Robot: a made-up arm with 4 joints. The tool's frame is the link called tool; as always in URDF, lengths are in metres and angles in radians. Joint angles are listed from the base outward.
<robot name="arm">
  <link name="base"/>
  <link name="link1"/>
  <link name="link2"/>
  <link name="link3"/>
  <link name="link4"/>
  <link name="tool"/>
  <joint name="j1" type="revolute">
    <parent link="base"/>
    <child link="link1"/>
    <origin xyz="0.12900 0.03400 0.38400" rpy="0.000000 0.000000 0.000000"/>
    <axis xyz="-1 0 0"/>
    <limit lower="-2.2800" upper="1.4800"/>
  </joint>
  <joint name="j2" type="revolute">
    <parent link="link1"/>
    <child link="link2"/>
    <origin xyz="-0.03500 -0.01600 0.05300" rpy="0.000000 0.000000 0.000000"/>
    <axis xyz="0 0 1"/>
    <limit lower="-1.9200" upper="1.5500"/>
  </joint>
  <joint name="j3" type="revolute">
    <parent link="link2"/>
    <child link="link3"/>
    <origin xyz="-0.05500 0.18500 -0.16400" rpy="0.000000 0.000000 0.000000"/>
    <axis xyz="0 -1 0"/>
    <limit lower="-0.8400" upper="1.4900"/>
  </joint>
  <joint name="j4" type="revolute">
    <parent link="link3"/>
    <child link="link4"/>
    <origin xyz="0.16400 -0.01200 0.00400" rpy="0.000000 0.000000 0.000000"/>
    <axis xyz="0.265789 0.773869 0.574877"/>
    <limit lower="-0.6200" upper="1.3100"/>
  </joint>
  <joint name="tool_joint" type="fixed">
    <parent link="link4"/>
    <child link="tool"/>
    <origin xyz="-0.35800 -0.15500 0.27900" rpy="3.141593 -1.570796 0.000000"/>
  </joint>
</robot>
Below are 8 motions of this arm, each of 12 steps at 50 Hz.
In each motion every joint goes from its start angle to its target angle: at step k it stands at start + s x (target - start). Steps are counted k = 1, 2, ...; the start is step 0. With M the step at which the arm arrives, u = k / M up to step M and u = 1 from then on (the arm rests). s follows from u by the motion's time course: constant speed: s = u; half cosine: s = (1 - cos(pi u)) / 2; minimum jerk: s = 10 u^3 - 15 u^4 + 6 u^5.
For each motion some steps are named. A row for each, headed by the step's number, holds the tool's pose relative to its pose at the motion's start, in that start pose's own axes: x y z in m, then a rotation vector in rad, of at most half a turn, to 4 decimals.
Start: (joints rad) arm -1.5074 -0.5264 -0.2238 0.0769
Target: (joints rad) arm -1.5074 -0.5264 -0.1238 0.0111
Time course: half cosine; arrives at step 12
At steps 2, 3, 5, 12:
2: -0.0023 -0.0013 -0.0033 -0.0024 0.0101 -0.0015
3: -0.0051 -0.0028 -0.0071 -0.0053 0.0221 -0.0032
5: -0.0133 -0.0072 -0.0177 -0.0134 0.0559 -0.0079
12: -0.0382 -0.0194 -0.0456 -0.0367 0.1509 -0.0200

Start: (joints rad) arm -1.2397 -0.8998 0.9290 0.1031
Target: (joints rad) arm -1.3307 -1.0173 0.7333 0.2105
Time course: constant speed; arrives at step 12
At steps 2, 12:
2: 0.0130 -0.0025 0.0186 -0.0110 -0.0583 -0.0004
12: 0.0599 -0.0059 0.1210 -0.0722 -0.3504 0.0162

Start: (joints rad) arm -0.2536 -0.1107 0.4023 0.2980
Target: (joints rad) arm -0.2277 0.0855 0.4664 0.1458
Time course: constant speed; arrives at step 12
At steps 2, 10, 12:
2: -0.0076 0.0010 -0.0105 0.0189 0.0290 -0.0067
10: -0.0411 0.0114 -0.0505 0.0936 0.1458 -0.0217
12: -0.0502 0.0154 -0.0597 0.1119 0.1751 -0.0225

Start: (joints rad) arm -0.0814 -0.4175 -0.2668 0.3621
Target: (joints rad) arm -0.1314 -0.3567 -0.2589 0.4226
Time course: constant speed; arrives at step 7
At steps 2, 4, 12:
2: 0.0044 0.0086 0.0068 0.0313 -0.0177 0.0075
4: 0.0085 0.0170 0.0139 0.0628 -0.0352 0.0148
12: 0.0143 0.0291 0.0252 0.1101 -0.0611 0.0254

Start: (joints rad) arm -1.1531 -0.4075 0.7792 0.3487
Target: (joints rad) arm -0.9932 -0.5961 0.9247 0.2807
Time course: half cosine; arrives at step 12
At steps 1, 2, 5, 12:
1: -0.0007 -0.0018 -0.0012 -0.0020 0.0037 -0.0047
2: -0.0030 -0.0072 -0.0046 -0.0080 0.0146 -0.0186
5: -0.0199 -0.0391 -0.0246 -0.0419 0.0825 -0.1032
12: -0.0708 -0.0990 -0.0603 -0.1011 0.2324 -0.2796

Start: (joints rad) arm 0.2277 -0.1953 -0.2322 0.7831
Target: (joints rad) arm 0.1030 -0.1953 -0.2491 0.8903
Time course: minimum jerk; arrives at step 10
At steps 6, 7, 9, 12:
6: 0.0090 0.0437 0.0334 0.1059 -0.0589 0.0801
7: 0.0102 0.0531 0.0418 0.1304 -0.0720 0.0976
9: 0.0112 0.0623 0.0505 0.1552 -0.0851 0.1150
12: 0.0112 0.0628 0.0510 0.1565 -0.0858 0.1160

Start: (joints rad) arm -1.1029 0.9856 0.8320 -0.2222
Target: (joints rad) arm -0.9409 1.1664 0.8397 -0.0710
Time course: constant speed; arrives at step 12
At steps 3, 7, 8, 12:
3: 0.0198 0.0310 0.0208 0.0666 -0.0615 0.0324
7: 0.0428 0.0703 0.0539 0.1539 -0.1452 0.0759
8: 0.0479 0.0796 0.0630 0.1755 -0.1665 0.0868
12: 0.0653 0.1150 0.1027 0.2606 -0.2523 0.1310

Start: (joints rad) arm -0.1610 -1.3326 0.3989 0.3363
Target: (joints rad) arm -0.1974 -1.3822 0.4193 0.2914
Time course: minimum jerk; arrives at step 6
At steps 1, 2, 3, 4, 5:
1: -0.0003 -0.0009 -0.0005 -0.0027 0.0008 -0.0003
2: -0.0015 -0.0051 -0.0028 -0.0161 0.0049 -0.0017
3: -0.0036 -0.0124 -0.0066 -0.0385 0.0116 -0.0044
4: -0.0056 -0.0199 -0.0101 -0.0607 0.0181 -0.0075
5: -0.0068 -0.0245 -0.0121 -0.0741 0.0220 -0.0095

